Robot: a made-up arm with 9 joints. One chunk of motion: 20 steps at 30 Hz.
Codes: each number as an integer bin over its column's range. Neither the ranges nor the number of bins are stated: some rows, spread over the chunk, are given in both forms.
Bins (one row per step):
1: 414 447 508 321 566 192
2: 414 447 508 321 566 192
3: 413 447 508 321 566 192
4: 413 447 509 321 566 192
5: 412 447 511 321 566 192
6: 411 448 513 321 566 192
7: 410 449 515 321 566 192
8: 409 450 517 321 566 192
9: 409 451 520 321 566 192
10: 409 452 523 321 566 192
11: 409 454 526 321 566 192
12: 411 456 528 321 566 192
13: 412 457 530 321 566 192
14: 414 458 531 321 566 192
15: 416 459 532 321 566 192
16: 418 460 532 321 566 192
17: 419 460 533 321 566 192
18: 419 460 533 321 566 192
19: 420 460 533 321 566 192
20: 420 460 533 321 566 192
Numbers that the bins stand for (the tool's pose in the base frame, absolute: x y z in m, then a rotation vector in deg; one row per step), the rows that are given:
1: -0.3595 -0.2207 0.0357 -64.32 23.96 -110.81
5: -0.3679 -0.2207 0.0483 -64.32 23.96 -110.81
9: -0.3805 -0.2039 0.0862 -64.32 23.96 -110.81
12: -0.3721 -0.1829 0.1198 -64.32 23.96 -110.81
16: -0.3426 -0.1661 0.1366 -64.32 23.96 -110.81
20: -0.3342 -0.1661 0.1408 -64.32 23.96 -110.81
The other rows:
2: -0.3595 -0.2207 0.0357 -64.32 23.96 -110.81
3: -0.3637 -0.2207 0.0357 -64.32 23.96 -110.81
4: -0.3637 -0.2207 0.0399 -64.32 23.96 -110.81
6: -0.3721 -0.2165 0.0568 -64.32 23.96 -110.81
7: -0.3763 -0.2123 0.0652 -64.32 23.96 -110.81
8: -0.3805 -0.2081 0.0736 -64.32 23.96 -110.81
10: -0.3805 -0.1997 0.0988 -64.32 23.96 -110.81
11: -0.3805 -0.1913 0.1114 -64.32 23.96 -110.81
13: -0.3679 -0.1787 0.1282 -64.32 23.96 -110.81
14: -0.3595 -0.1745 0.1324 -64.32 23.96 -110.81
15: -0.3511 -0.1703 0.1366 -64.32 23.96 -110.81
17: -0.3384 -0.1661 0.1408 -64.32 23.96 -110.81
18: -0.3384 -0.1661 0.1408 -64.32 23.96 -110.81
19: -0.3342 -0.1661 0.1408 -64.32 23.96 -110.81

